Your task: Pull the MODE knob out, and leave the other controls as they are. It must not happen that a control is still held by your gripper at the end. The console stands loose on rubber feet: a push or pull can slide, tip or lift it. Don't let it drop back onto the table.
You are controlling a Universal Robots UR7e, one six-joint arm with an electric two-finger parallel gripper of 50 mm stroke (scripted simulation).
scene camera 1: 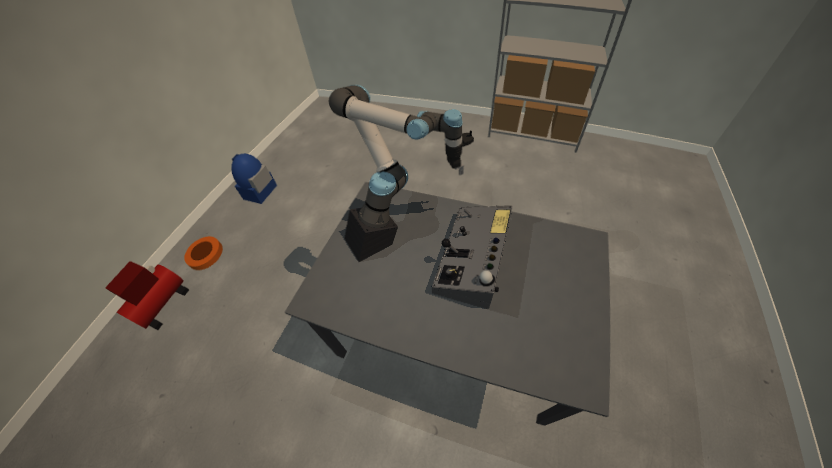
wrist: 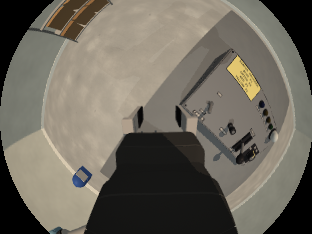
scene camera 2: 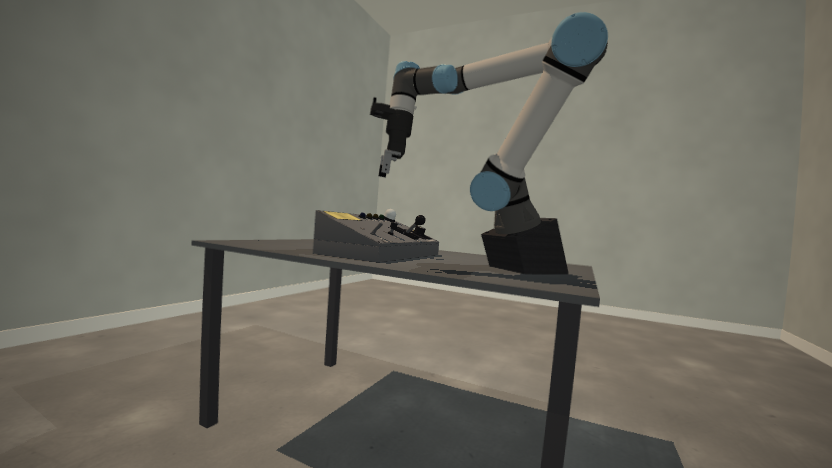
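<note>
A grey console is there in the pictures, and so is my own gripper. When I look through the wrist view, I see my gripper there too.
</note>
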